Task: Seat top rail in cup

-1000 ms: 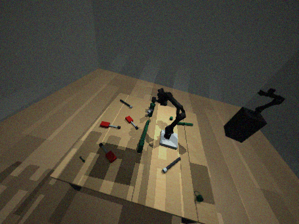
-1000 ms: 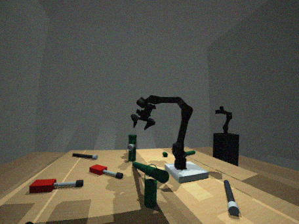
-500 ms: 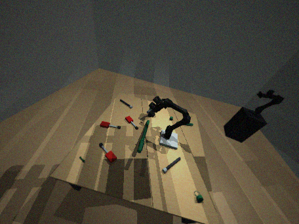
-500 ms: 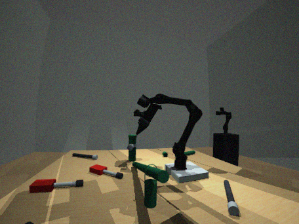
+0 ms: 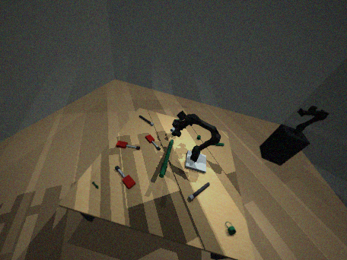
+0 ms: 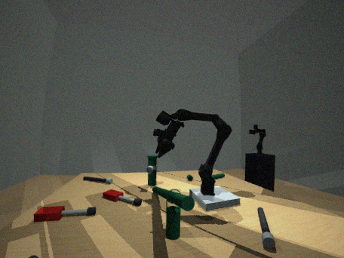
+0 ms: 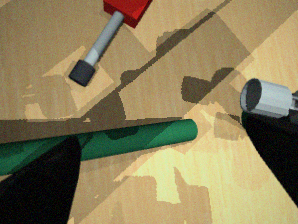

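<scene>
My gripper tip is 160 mm to the left of the grey rail-end cup, 110 mm above it and 50 mm short of it. Round my gripper tip: short green post (300 mm to the left, 130 mm below, 70 mm behind).
</scene>
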